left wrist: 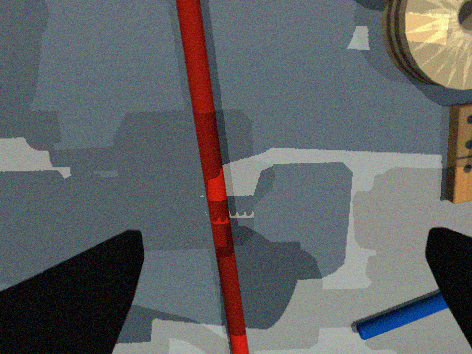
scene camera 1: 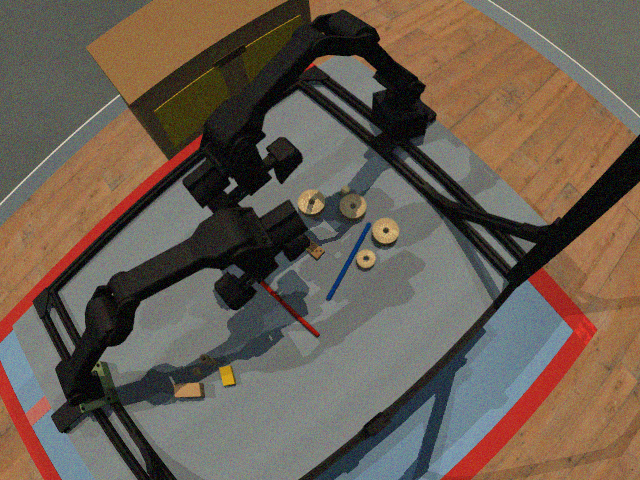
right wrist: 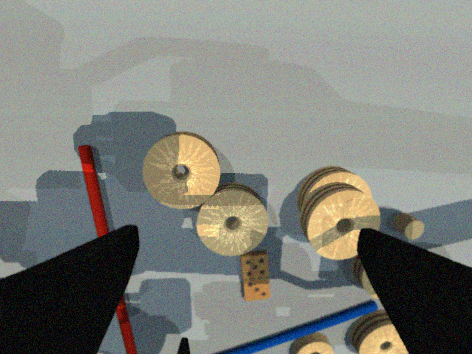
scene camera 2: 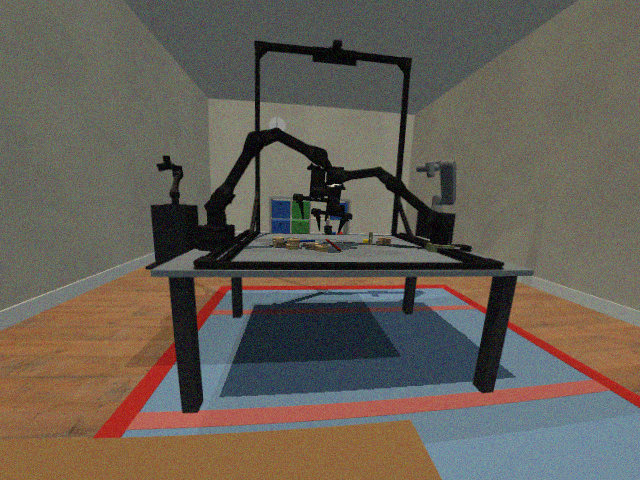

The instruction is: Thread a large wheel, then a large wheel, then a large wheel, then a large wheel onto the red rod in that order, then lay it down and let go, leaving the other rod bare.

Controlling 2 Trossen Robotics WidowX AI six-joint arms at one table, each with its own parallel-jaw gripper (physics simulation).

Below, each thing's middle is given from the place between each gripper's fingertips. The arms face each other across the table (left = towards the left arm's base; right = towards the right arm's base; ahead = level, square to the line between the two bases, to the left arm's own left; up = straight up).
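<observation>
Relative to the domino tile [left wrist: 451, 176], my right gripper is 11 cm past, 2 cm to the left and 12 cm above. The red rod [left wrist: 191, 26] lies 12 cm behind my right hand, 10 cm to the left of it and 12 cm below it, whereas the blue rod [left wrist: 434, 303] is 18 cm behind that hand, 6 cm to the right of it and 12 cm below it.
From my left hand, I find the red rod 2 cm to the left, 1 cm behind and 6 cm below. The domino tile is 10 cm to the right of my left hand, 1 cm ahead of it and 6 cm below it, and the blue rod is 14 cm to the right of that same left hand, 7 cm behind it and 6 cm below it.
</observation>
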